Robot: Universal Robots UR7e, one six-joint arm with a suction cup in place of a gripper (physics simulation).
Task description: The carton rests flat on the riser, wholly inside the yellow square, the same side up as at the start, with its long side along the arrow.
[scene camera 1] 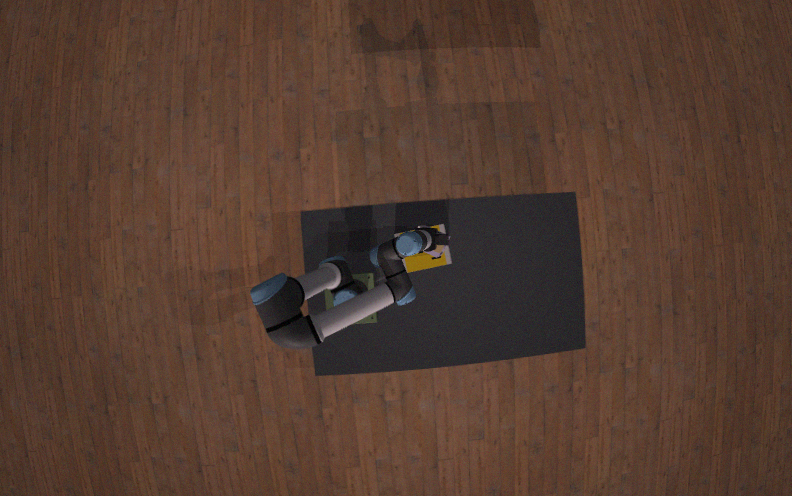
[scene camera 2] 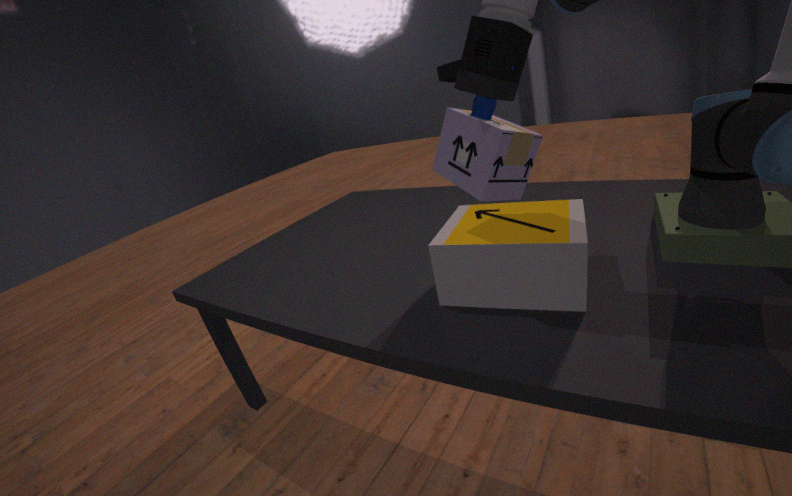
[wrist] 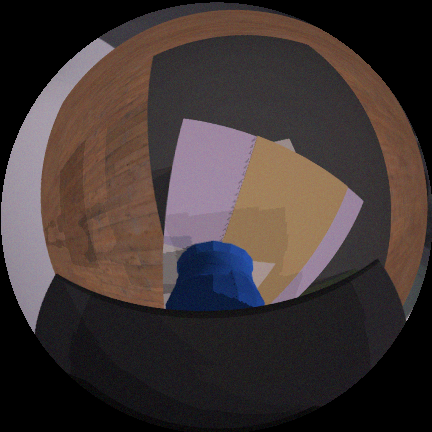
My suction cup [wrist: 235, 290] holds a carton [scene camera 2: 491, 160]; nothing else touches it. A white riser [scene camera 1: 421, 261] rests on the table.
